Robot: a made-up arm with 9 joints. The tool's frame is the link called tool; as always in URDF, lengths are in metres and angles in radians. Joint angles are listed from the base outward.
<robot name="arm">
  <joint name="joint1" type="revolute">
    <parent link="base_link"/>
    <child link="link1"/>
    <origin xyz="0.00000 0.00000 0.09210" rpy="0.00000 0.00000 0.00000"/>
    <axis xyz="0 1 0"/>
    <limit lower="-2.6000" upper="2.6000"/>
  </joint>
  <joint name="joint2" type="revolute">
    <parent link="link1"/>
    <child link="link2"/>
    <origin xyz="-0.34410 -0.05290 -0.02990" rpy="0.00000 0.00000 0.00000"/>
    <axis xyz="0 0 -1"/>
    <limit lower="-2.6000" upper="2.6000"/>
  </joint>
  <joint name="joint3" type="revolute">
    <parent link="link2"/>
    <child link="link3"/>
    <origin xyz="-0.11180 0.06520 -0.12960" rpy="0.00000 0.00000 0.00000"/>
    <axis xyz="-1 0 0"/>
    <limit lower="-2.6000" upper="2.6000"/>
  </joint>
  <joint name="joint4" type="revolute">
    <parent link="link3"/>
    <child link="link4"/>
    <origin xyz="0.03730 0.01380 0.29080" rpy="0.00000 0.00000 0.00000"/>
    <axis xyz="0 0 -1"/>
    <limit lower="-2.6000" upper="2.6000"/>
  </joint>
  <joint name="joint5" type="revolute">
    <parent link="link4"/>
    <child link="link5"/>
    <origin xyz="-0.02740 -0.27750 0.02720" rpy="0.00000 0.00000 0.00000"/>
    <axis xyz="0 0 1"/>
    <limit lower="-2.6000" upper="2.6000"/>
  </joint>
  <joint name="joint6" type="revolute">
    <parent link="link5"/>
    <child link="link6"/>
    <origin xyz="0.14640 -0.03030 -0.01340" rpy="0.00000 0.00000 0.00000"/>
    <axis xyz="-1 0 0"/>
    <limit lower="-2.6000" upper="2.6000"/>
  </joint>
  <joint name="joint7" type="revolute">
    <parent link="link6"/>
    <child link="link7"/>
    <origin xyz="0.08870 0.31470 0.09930" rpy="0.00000 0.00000 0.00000"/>
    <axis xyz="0 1 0"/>
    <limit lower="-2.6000" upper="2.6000"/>
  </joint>
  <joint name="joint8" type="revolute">
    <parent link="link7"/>
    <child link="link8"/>
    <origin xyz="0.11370 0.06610 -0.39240" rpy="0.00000 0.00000 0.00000"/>
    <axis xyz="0 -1 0"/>
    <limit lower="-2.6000" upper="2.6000"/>
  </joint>
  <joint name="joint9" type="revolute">
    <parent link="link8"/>
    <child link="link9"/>
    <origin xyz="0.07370 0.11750 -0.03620" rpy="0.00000 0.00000 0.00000"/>
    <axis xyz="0 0 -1"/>
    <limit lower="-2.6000" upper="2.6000"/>
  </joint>
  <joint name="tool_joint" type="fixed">
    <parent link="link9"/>
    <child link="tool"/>
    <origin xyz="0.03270 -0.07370 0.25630" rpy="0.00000 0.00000 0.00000"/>
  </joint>
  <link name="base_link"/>
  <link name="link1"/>
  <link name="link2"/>
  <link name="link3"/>
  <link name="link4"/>
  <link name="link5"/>
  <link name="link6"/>
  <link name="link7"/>
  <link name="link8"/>
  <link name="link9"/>
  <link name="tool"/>
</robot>
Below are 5 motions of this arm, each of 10 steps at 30 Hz.
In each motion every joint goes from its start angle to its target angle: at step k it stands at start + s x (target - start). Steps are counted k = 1, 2, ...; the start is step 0. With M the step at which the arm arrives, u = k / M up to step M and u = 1 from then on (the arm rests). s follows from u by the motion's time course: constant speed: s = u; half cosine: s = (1 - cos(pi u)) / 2; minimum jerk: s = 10 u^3 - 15 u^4 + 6 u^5.
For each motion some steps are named. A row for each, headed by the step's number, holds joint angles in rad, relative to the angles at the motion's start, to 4 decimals.
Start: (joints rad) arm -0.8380 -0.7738 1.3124 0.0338 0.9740 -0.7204 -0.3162 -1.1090 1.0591
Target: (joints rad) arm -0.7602 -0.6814 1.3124 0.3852 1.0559 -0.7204 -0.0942 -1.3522 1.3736
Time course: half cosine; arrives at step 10
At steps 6, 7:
6: 0.0509 0.0605 0.0000 0.2300 0.0536 0.0000 0.1453 -0.1592 0.2058
7: 0.0618 0.0734 0.0000 0.2790 0.0650 0.0000 0.1762 -0.1931 0.2497

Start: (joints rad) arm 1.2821 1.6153 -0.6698 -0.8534 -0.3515 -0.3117 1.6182 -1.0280 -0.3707
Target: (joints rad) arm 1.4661 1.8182 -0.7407 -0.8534 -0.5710 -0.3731 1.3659 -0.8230 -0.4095
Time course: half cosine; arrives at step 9
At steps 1, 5, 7, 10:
1: 0.0055 0.0061 -0.0021 0.0000 -0.0066 -0.0019 -0.0076 0.0062 -0.0012
5: 0.1080 0.1191 -0.0416 0.0000 -0.1288 -0.0360 -0.1481 0.1203 -0.0228
7: 0.1625 0.1792 -0.0626 0.0000 -0.1938 -0.0542 -0.2228 0.1810 -0.0343
10: 0.1840 0.2029 -0.0709 0.0000 -0.2195 -0.0614 -0.2523 0.2050 -0.0388

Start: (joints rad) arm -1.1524 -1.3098 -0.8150 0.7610 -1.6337 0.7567 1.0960 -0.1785 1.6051
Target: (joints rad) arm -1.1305 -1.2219 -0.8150 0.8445 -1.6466 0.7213 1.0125 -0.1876 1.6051
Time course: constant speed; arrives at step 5
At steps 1, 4, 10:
1: 0.0044 0.0176 0.0000 0.0167 -0.0026 -0.0071 -0.0167 -0.0018 0.0000
4: 0.0175 0.0703 0.0000 0.0668 -0.0103 -0.0283 -0.0668 -0.0073 0.0000
10: 0.0219 0.0879 0.0000 0.0835 -0.0129 -0.0354 -0.0835 -0.0091 0.0000

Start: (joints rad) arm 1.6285 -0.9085 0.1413 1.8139 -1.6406 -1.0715 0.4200 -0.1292 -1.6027
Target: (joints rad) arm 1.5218 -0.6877 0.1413 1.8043 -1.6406 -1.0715 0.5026 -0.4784 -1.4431
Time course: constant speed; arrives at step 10
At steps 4, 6, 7, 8, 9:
4: -0.0427 0.0883 0.0000 -0.0038 0.0000 0.0000 0.0330 -0.1397 0.0638
6: -0.0640 0.1325 0.0000 -0.0058 0.0000 0.0000 0.0496 -0.2095 0.0958
7: -0.0747 0.1546 0.0000 -0.0067 0.0000 0.0000 0.0578 -0.2444 0.1117
8: -0.0854 0.1766 0.0000 -0.0077 0.0000 0.0000 0.0661 -0.2794 0.1277
9: -0.0960 0.1987 0.0000 -0.0086 0.0000 0.0000 0.0743 -0.3143 0.1436

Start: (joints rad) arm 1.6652 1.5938 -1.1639 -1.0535 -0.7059 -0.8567 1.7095 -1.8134 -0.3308
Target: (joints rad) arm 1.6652 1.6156 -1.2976 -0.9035 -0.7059 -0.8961 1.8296 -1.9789 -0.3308
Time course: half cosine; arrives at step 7
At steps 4, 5, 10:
4: 0.0000 0.0133 -0.0817 0.0917 0.0000 -0.0241 0.0734 -0.1012 0.0000
5: 0.0000 0.0177 -0.1085 0.1218 0.0000 -0.0320 0.0975 -0.1343 0.0000
10: 0.0000 0.0218 -0.1337 0.1500 0.0000 -0.0394 0.1201 -0.1655 0.0000

